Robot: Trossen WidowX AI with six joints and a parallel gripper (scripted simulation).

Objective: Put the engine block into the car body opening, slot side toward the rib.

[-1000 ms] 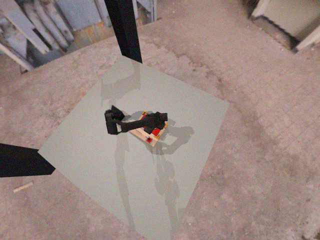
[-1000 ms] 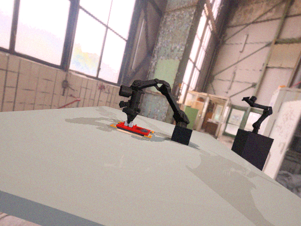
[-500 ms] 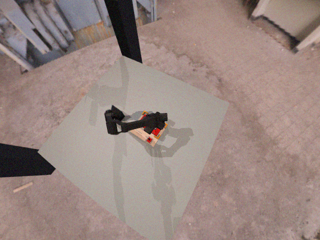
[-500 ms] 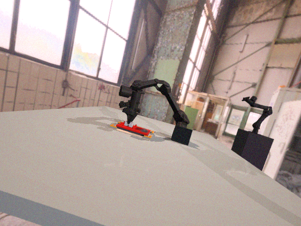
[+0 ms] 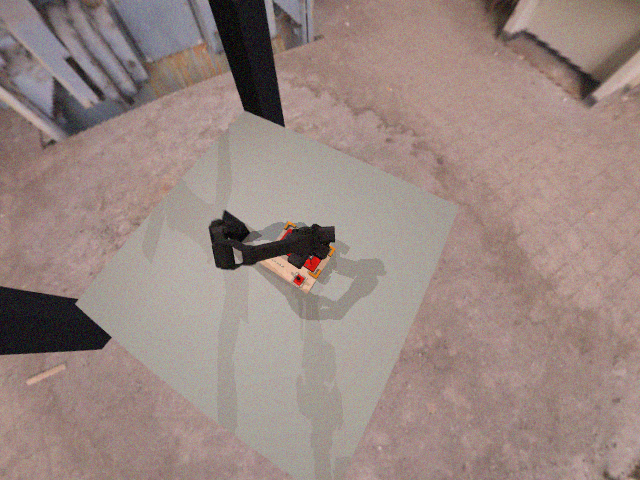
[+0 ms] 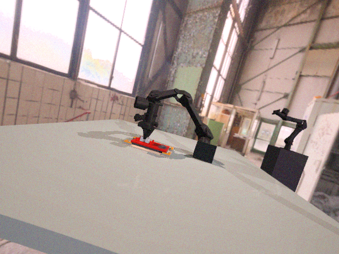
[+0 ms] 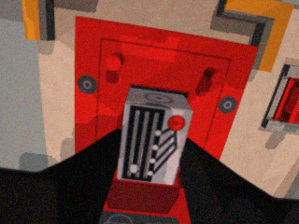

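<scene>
Right now the engine block is 1 cm below my gripper tip.
</scene>
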